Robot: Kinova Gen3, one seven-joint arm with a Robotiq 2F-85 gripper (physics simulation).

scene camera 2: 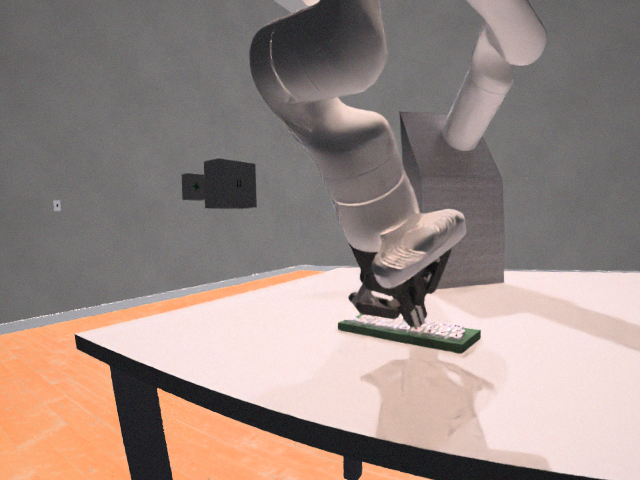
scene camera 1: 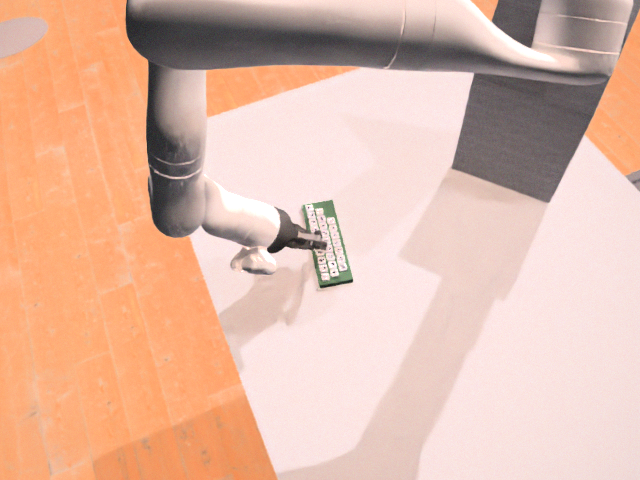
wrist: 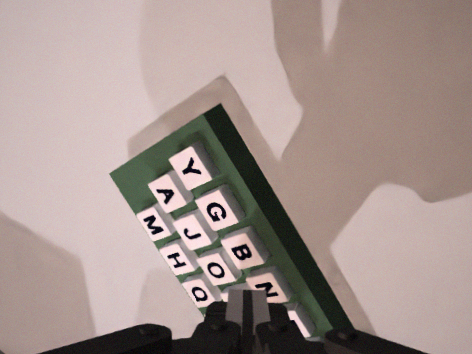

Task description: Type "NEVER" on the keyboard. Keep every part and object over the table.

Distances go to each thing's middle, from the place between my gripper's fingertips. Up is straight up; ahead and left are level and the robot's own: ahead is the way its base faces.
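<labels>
As I look at the n key (wrist: 271, 279), I see that my gripper is 10 mm above it, 10 mm to the right of it and 10 mm short of it.
</labels>
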